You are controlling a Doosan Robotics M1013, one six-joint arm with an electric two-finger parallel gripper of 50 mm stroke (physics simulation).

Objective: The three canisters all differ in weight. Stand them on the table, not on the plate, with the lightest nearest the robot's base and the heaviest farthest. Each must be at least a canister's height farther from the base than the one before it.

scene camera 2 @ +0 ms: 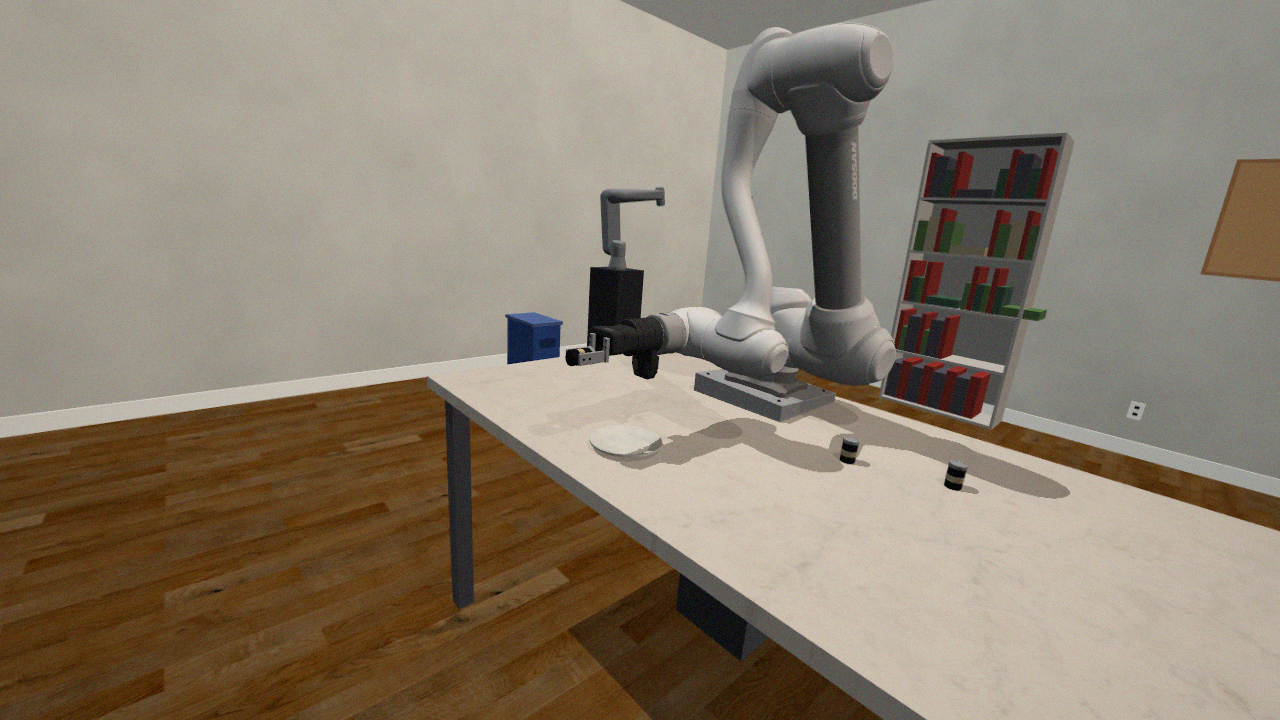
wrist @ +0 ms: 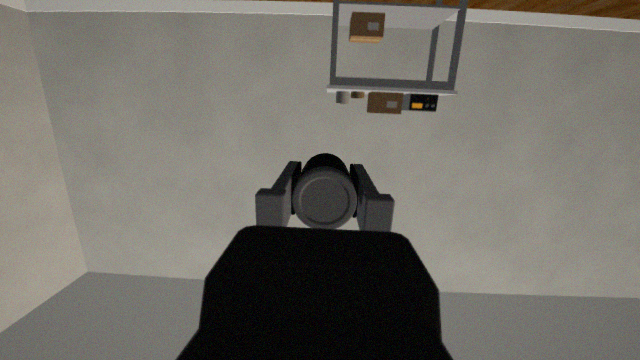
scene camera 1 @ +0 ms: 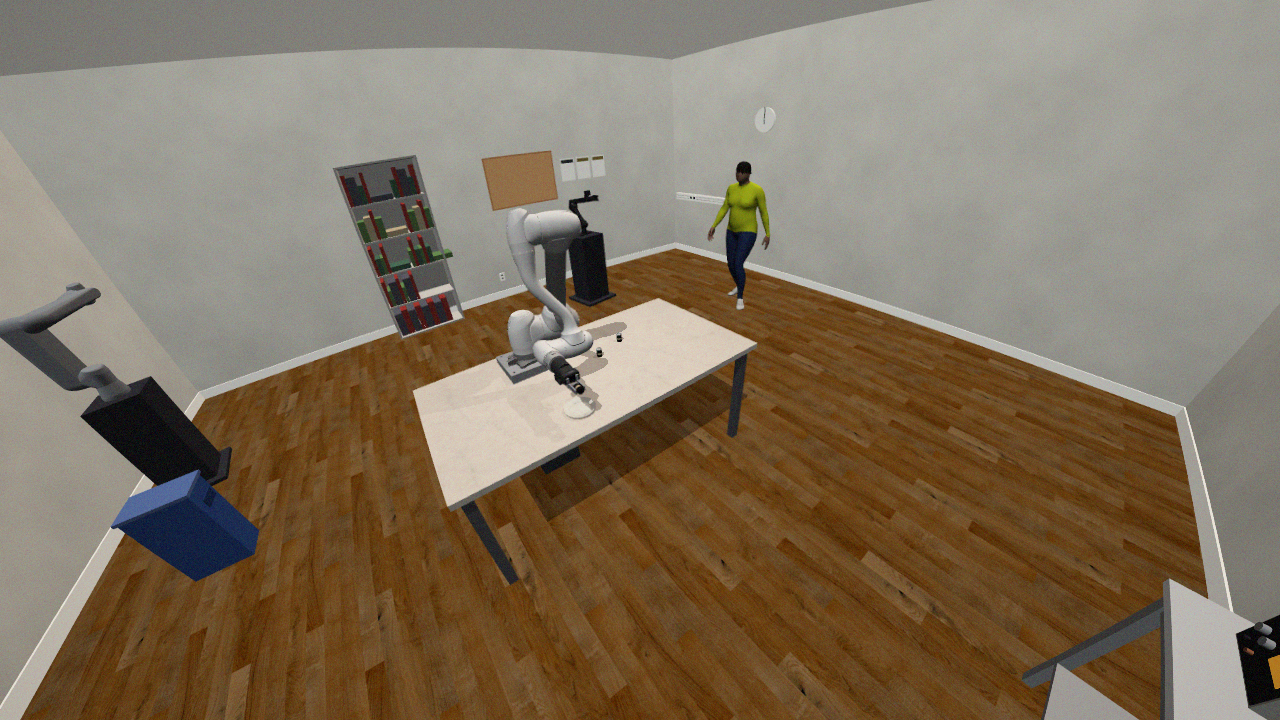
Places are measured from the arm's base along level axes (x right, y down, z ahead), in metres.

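Where they show: gripper, between the fingertips: (scene camera 2: 572, 357) (wrist: 325, 178) (scene camera 1: 580, 390); arm's base, origin of its link: (scene camera 2: 766, 383) (scene camera 1: 528, 357).
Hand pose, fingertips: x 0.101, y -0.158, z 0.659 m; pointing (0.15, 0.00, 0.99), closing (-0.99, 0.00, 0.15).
Things, the pixels of their top centre, and the offset from my fingertips. Level surfaces: height alone.
- black canister, centre of its top: (wrist: 323, 211) (scene camera 2: 581, 348) (scene camera 1: 577, 385) dy -0.015, dx -0.003, dz -0.018 m
- table, height of its surface: dy +0.199 m
- white plate, centre of its top: (scene camera 2: 626, 439) (scene camera 1: 579, 406) dy +0.183, dx -0.049, dz -0.114 m
My gripper (scene camera 1: 575, 385) (scene camera 2: 587, 355) (wrist: 325, 178) points sideways above the table and is shut on a black canister (scene camera 1: 580, 389) (scene camera 2: 573, 356) (wrist: 325, 200). The held canister lies on its side in the air, its round grey end facing the wrist camera. Two other black canisters with pale bands and grey tops stand upright on the table (scene camera 1: 483, 447) (scene camera 2: 895, 582): a nearer one (scene camera 1: 599, 352) (scene camera 2: 849, 450) beside the robot's base, and another (scene camera 1: 619, 338) (scene camera 2: 955, 475) farther along the table. The white plate (scene camera 1: 579, 409) (scene camera 2: 624, 439) holds no canister. Weights cannot be seen.
The robot's base (scene camera 1: 528, 368) (scene camera 2: 735, 394) is at the table's rear edge. The arm's shadow falls across the table near the plate and the standing canisters. A blue bin (scene camera 1: 192, 528) (scene camera 2: 534, 338) and a bookshelf (scene camera 1: 367, 246) (scene camera 2: 1057, 192) stand away from the table. A person (scene camera 1: 742, 210) stands behind.
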